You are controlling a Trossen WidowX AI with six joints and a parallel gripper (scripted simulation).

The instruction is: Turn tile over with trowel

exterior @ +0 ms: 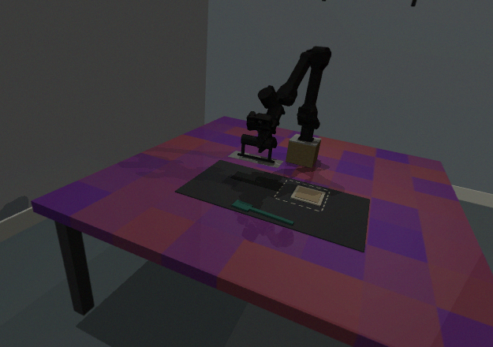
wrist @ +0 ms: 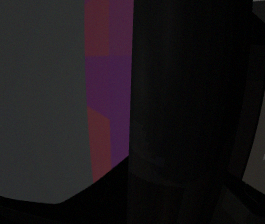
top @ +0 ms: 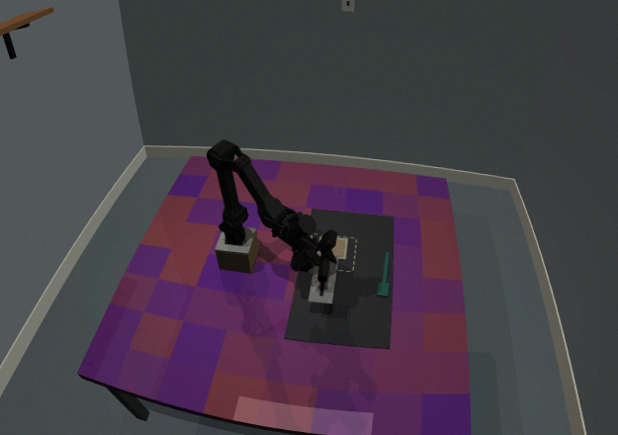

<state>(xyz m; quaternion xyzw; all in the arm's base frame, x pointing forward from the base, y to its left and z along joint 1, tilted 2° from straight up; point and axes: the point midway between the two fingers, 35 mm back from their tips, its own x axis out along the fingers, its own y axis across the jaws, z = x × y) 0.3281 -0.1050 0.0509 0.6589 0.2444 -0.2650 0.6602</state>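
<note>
Now: the tan tile 2 cm behind my gripper tip, 21 cm to the left of it and 14 cm below it. The rest, counted from my gripper tip: teal trowel 19 cm ahead, 8 cm to the left, 13 cm below; then dark mat 5 cm ahead, 10 cm to the left, 16 cm below.
</note>
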